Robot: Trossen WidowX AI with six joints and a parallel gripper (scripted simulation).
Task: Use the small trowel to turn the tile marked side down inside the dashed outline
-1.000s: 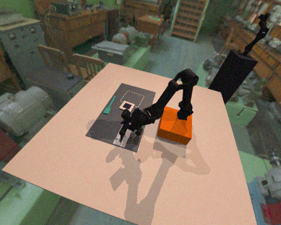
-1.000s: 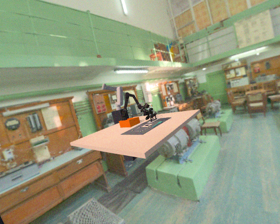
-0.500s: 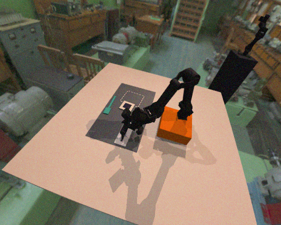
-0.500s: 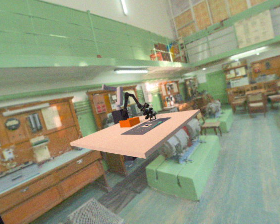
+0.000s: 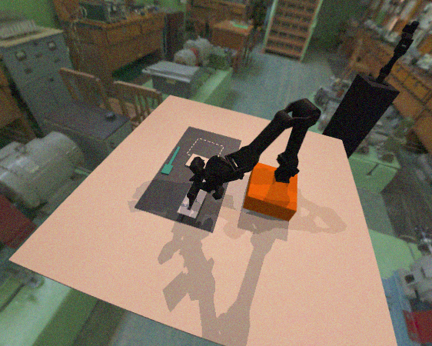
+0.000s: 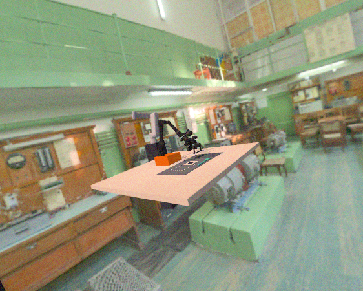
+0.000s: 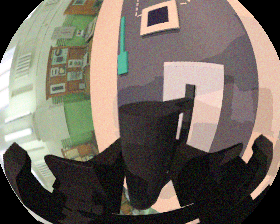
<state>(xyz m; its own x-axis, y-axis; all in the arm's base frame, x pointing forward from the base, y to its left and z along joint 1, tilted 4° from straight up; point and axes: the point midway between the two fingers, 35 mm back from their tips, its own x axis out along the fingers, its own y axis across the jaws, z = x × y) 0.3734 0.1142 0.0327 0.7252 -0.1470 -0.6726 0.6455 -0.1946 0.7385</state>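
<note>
The dark grey mat is 1 cm behind my gripper tip, 19 cm to the right of it and 12 cm below it. Round my gripper tip: tile (22 cm to the right, 9 cm below); then teal trowel (13 cm ahead, 20 cm to the right, 10 cm below).
</note>
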